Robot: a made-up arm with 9 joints.
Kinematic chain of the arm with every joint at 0, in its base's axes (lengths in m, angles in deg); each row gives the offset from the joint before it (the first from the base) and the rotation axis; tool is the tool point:
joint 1: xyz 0 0 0.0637 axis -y
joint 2: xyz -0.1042 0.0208 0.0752 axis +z
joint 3: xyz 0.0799 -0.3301 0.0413 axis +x
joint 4: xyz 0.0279 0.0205 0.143 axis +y
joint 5: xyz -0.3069 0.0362 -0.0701 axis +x
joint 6: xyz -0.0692 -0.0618 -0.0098 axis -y
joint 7: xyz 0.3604 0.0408 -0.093 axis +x
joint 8: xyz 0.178 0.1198 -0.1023 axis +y
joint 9: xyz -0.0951 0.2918 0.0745 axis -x
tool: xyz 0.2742 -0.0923 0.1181
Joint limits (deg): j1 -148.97..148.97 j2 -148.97..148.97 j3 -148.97..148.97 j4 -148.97..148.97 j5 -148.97..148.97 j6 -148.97..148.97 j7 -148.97..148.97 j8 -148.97..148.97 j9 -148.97..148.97
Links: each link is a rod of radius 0.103 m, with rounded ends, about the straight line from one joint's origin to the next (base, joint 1, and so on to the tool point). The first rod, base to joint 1, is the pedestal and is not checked.
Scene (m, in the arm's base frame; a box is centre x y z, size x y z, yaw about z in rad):
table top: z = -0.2
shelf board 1: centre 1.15 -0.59 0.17 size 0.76 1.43 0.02 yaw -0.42
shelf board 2: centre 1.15 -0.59 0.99 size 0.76 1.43 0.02 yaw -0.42
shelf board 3: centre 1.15 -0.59 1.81 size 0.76 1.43 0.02 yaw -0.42
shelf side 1: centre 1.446 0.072 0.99 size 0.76 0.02 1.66 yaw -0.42
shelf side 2: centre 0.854 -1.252 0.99 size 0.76 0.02 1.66 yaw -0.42
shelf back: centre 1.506 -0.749 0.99 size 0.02 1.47 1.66 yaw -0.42
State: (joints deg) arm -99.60 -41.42 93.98 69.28 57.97 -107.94 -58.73 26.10 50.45
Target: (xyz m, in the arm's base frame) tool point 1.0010 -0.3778 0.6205
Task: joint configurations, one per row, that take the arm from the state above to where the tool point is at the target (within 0.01 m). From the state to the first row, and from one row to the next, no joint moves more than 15 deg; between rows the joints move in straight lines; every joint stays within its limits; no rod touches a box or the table.
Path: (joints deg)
1: -85.58 -33.84 98.60 63.97 49.53 -94.03 -53.86 18.80 43.95
2: -71.55 -26.25 103.21 58.66 41.08 -80.12 -48.99 11.49 37.46
3: -67.89 -27.95 98.51 60.62 40.92 -68.83 -39.81 6.93 34.55
4: -64.22 -29.64 93.81 62.58 40.76 -57.53 -30.63 2.36 31.65
5: -60.55 -31.33 89.11 64.53 40.60 -46.24 -21.46 -2.20 28.74
6: -56.88 -33.03 84.41 66.49 40.44 -34.95 -12.28 -6.77 25.83
7: -67.23 -32.01 85.94 65.43 45.25 -43.43 -18.93 -2.65 29.77
8: -77.57 -31.00 87.46 64.37 50.05 -51.91 -25.58 1.47 33.71
9: -87.91 -29.99 88.99 63.31 54.86 -60.39 -32.23 5.58 37.65

